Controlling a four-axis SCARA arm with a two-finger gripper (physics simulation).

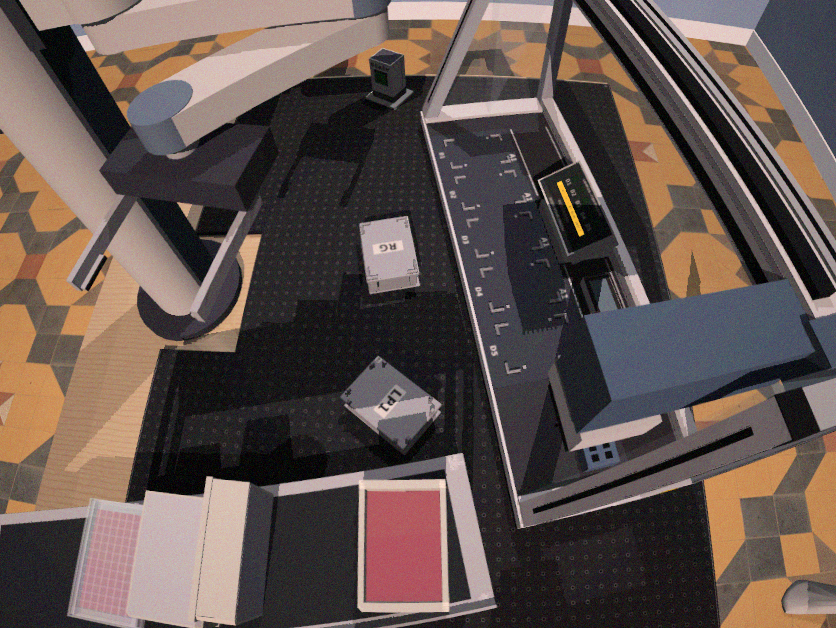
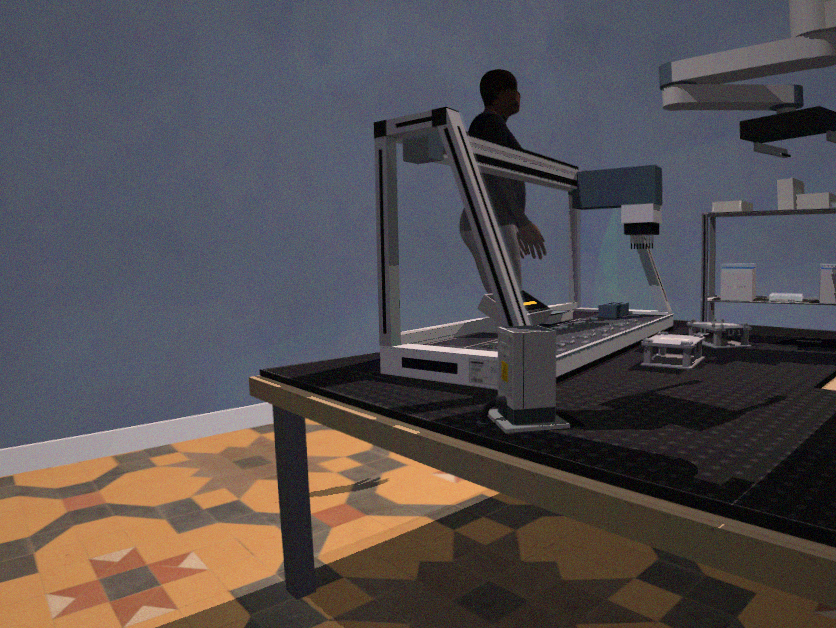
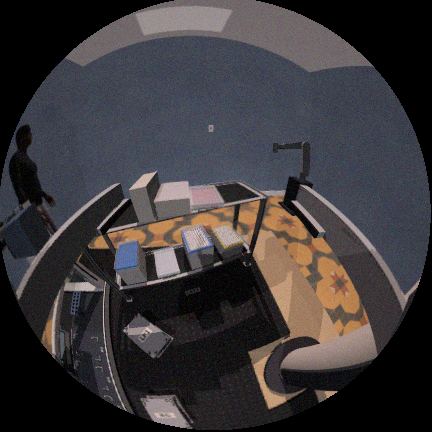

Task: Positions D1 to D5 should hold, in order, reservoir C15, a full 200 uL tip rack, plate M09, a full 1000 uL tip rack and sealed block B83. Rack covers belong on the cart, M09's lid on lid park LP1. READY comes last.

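My gripper (image 1: 140, 294) (image 2: 802, 144) (image 3: 207, 190) is open and empty, high beside the arm's column. Deck positions D1 to D5 (image 1: 473, 152) show bare corner brackets. Lid park LP1 (image 1: 405, 427) (image 3: 157, 343) is bare. On the cart's top shelf are a red-filled tray (image 1: 403, 546), a tall cream box (image 1: 221, 550) (image 3: 145, 197), a white box (image 1: 166, 557) (image 3: 173, 197) and a pink gridded plate (image 1: 108, 561) (image 3: 206, 196). The lower shelf holds a blue-topped block (image 3: 128, 255), a white plate (image 3: 166, 262), a blue-rimmed rack (image 3: 196, 240) and a yellow-rimmed rack (image 3: 227, 236). Identity labels are unreadable.
The RG stand (image 1: 389, 263) (image 2: 673, 343) (image 3: 165, 410) is between LP1 and a small tower device (image 1: 387, 74) (image 2: 527, 371). A blue pipetting head (image 1: 696, 351) (image 2: 618, 187) overhangs the deck's end. A tilted screen (image 1: 577, 209) stands behind the deck. A person (image 2: 496, 135) (image 3: 27, 165) stands beyond.
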